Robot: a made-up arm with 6 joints.
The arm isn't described. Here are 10 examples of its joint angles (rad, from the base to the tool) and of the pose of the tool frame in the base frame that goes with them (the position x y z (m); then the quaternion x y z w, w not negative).
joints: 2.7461 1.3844 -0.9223 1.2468 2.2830 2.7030
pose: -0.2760 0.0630 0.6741 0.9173 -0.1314 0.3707 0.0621
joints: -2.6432 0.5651 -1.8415 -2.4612 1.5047 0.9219
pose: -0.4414 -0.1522 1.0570 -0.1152 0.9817 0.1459 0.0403
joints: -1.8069 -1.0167 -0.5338 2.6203 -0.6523 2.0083
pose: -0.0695 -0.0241 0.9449 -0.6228 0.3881 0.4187 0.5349
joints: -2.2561 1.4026 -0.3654 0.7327 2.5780 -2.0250
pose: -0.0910 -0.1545 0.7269 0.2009 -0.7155 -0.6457 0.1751
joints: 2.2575 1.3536 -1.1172 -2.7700 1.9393 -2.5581
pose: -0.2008 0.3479 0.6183 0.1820 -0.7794 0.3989 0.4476
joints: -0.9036 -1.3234 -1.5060 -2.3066 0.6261 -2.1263
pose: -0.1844 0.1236 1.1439 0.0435 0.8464 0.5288 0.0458
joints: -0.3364 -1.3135 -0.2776 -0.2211 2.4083 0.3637
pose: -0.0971 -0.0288 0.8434 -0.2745 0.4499 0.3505 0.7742
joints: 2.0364 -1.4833 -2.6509 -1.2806 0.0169 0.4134
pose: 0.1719 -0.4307 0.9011 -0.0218 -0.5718 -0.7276 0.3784
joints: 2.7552 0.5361 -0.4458 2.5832 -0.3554 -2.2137
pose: -0.1714 0.1521 0.7583 0.2936 0.3961 -0.8184 0.2953
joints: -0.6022 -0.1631 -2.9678 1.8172 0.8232 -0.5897
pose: -0.0730 0.0398 1.3255 -0.3298 -0.9373 -0.0520 0.0995
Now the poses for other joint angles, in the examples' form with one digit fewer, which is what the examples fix.
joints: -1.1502 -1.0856 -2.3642 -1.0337 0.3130 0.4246
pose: -0.180 0.333 1.161 0.837 0.037 0.376 0.396
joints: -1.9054 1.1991 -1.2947 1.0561 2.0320 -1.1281
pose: -0.053 -0.306 0.661 0.147 -0.506 -0.342 0.778
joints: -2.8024 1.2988 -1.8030 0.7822 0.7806 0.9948
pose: -0.428 -0.105 0.610 0.340 0.182 -0.920 0.066
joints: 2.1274 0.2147 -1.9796 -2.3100 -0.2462 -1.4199
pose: -0.216 0.296 1.073 0.306 0.146 0.508 0.792
